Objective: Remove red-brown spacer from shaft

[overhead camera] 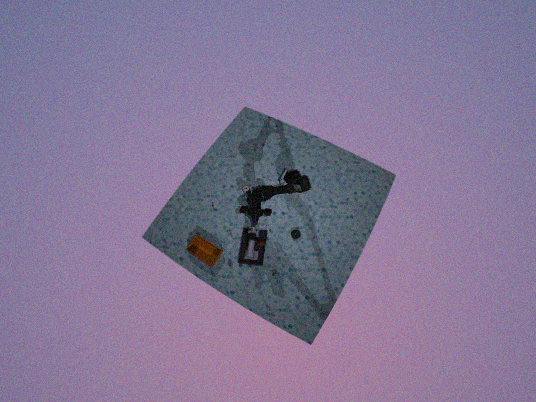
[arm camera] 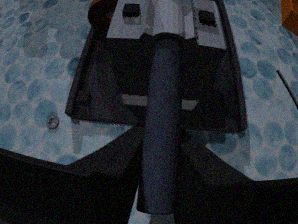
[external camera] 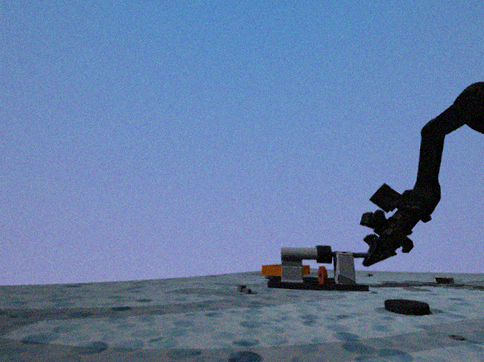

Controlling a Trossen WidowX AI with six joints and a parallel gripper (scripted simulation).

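Right now the dark shaft is 40 mm ahead of my gripper tip, 10 mm to the left of it and 30 mm above it. The rest, counted from my gripper tip: thin dark rod 100 mm ahead, 140 mm to the right, 50 mm below; dark disc 50 mm behind, 250 mm to the left, 50 mm below; orange tray 280 mm ahead, 220 mm to the right, 40 mm below.
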